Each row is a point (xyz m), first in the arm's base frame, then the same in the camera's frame.
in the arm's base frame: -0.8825 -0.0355 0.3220
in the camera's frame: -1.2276 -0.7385 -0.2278
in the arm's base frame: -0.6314 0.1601 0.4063
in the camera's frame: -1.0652 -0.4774 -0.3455
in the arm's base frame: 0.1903 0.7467 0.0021
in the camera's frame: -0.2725 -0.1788 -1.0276
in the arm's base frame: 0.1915 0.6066 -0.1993
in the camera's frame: -0.1718 -0.4017 -1.0083
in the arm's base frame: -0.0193 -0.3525 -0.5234
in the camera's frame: -0.0712 -1.1942 -0.3517
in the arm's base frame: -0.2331 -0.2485 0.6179
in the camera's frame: -0.7066 -0.3422 0.1273
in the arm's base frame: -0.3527 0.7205 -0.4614
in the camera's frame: -0.5915 -0.7754 -1.2573
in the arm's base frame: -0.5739 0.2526 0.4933
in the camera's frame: -1.0616 -0.3423 -0.3794
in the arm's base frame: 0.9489 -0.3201 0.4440
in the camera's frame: 0.4480 -0.0273 0.1414
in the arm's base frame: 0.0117 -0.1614 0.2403
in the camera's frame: -0.3596 -0.4953 -0.1301
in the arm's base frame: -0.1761 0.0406 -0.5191
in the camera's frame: -0.2866 -1.0693 -0.6939
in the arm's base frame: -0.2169 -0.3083 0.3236
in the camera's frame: -0.5723 -0.5934 0.0309
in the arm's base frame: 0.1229 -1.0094 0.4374
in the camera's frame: -0.1782 -0.6967 0.7047
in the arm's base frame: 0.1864 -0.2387 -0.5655
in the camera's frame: 0.1114 -1.0890 -0.4641
